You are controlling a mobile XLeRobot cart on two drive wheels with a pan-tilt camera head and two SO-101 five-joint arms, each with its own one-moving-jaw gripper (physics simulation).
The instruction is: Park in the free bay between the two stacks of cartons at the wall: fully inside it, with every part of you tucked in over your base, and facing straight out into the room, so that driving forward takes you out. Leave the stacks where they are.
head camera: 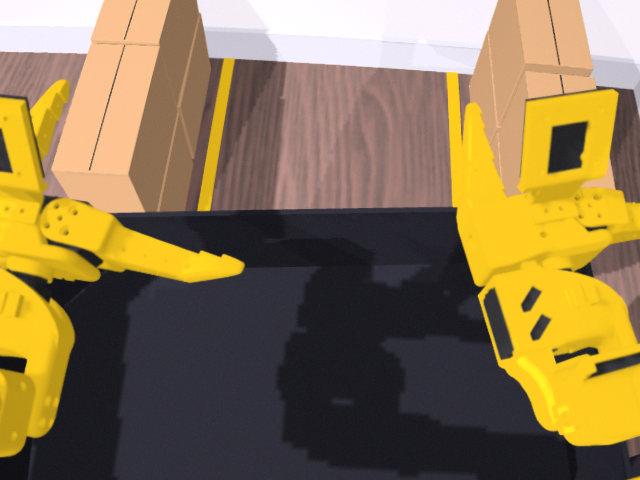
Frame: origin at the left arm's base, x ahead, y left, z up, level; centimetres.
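Where they show: left end effector, tool point: [477, 110]; right end effector, tool point: [66, 89].
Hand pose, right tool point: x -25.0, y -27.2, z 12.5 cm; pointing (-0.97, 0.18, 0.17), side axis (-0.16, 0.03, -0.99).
Note:
After its pixels a point has its place.
The free bay [330, 134] is a strip of wood floor between two yellow lines, running up to the wall. Carton stacks stand left [105, 113] @[z -41.5, x -64.8, y -44.9 cm] and right [555, 31] @[z -41.6, x -81.7, y 29.5 cm] of it, upright. My black base tray [206, 361] fills the lower picture. Its far rim hides the bay's near part and the left stack's foot. I face the wall. My right gripper [152, 175], at picture left, is open and empty, one jaw across the tray. My left gripper [599, 178], at picture right, is open, one jaw running off the picture. It overlaps the right stack in view.
The white wall [341, 20] @[z -64.6, x -106.6, y -5.3 cm] and its pale skirting [341, 50] @[z -72.7, x -105.2, y -5.0 cm] cross the top of the picture. Yellow tape runs beside the left stack [219, 118] @[z -77.4, x -90.1, y -32.4 cm] and the right stack [454, 113] @[z -77.4, x -90.9, y 19.9 cm]. Both arms reach forward over the tray's sides. Another skirting shows at the far right edge.

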